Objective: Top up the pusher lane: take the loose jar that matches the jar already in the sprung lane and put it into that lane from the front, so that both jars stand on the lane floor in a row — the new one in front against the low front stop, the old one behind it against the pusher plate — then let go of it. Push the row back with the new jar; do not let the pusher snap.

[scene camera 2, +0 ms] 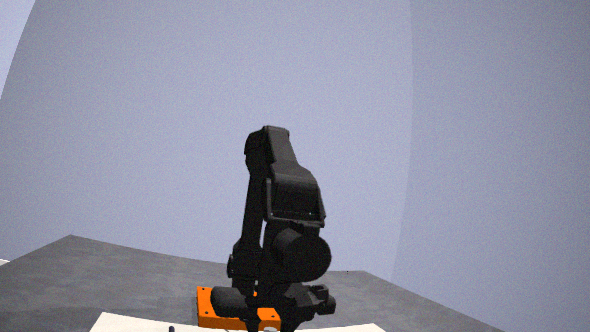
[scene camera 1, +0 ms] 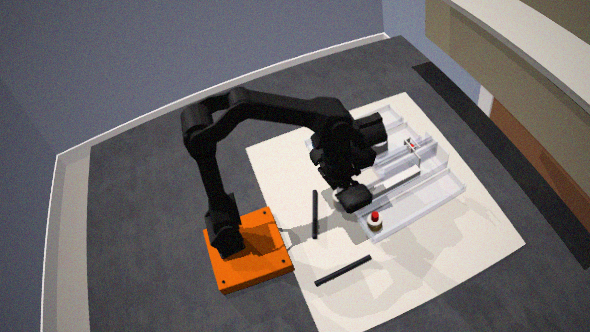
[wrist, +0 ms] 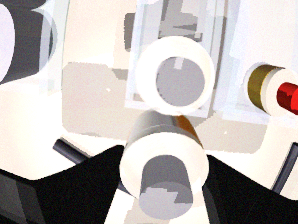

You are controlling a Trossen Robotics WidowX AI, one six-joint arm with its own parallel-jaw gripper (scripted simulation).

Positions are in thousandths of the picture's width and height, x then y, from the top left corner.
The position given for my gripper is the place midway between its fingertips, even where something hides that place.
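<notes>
From scene camera 1 I can see my gripper (scene camera 1: 579, 598), and there's a clear sprung lane (scene camera 1: 735, 474) as well. Then my gripper (wrist: 549, 703) is visible from the wrist too.
</notes>
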